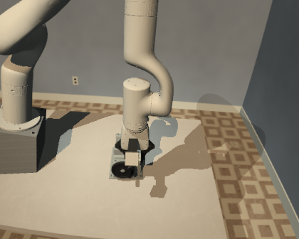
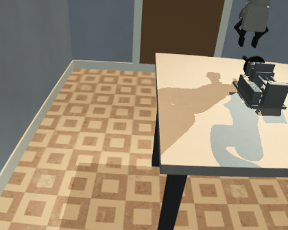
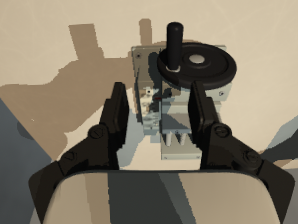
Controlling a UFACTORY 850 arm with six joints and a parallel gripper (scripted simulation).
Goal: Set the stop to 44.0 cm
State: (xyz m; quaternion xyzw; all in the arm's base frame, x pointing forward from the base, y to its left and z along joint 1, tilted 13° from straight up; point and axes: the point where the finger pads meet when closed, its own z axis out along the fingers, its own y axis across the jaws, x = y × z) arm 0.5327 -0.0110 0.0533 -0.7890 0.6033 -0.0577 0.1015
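The handwheel handle is 80 mm below my hand, 20 mm to the right of it and 10 mm behind it. Round my hand: black handwheel 80 mm below, 20 mm behind.
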